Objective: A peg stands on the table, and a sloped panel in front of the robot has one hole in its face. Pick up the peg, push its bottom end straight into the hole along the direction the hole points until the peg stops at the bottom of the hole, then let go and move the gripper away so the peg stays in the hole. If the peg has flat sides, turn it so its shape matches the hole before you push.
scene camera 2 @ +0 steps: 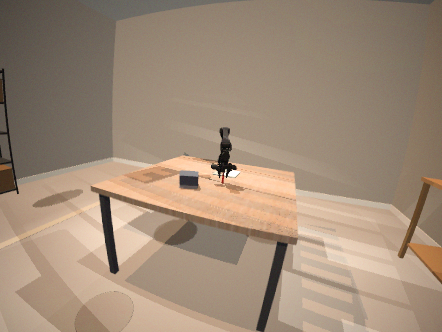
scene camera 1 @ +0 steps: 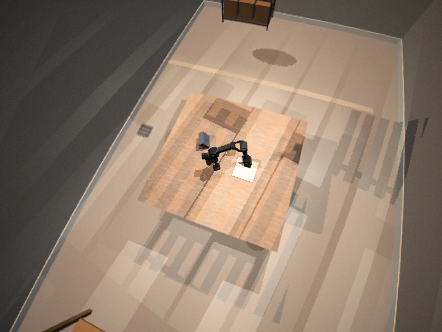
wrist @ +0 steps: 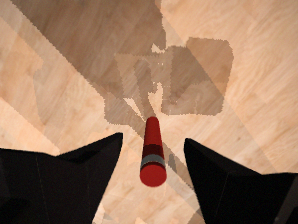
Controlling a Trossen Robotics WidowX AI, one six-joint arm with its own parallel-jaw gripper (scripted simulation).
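A red round peg [wrist: 153, 173] is in view; scene camera 1 does not show it, as it is hidden there by my gripper. The wrist view also shows the gripper [wrist: 153, 140].
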